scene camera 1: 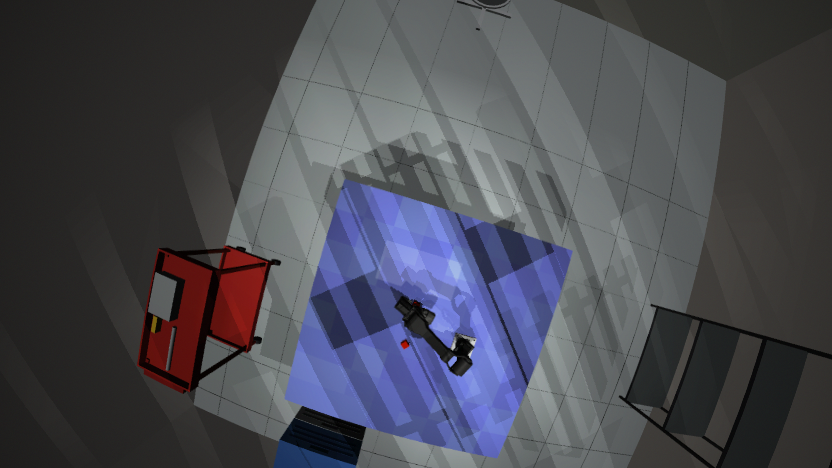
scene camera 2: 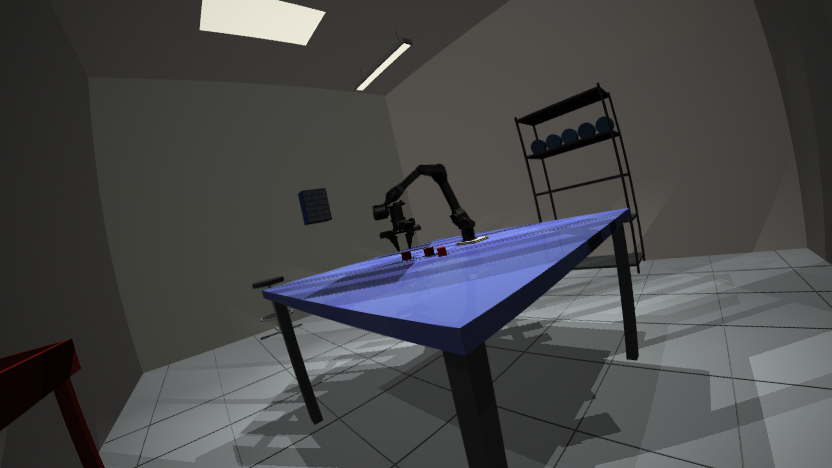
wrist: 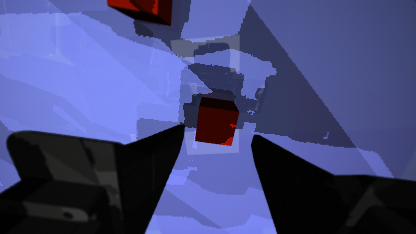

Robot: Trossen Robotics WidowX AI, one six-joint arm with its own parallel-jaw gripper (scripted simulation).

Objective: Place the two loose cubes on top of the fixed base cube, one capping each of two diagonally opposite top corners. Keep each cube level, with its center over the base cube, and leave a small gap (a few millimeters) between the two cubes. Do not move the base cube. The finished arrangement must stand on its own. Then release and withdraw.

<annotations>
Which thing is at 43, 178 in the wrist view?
My gripper.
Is my gripper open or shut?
Open.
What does my gripper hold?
Nothing.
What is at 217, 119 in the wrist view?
A cube.
</annotations>
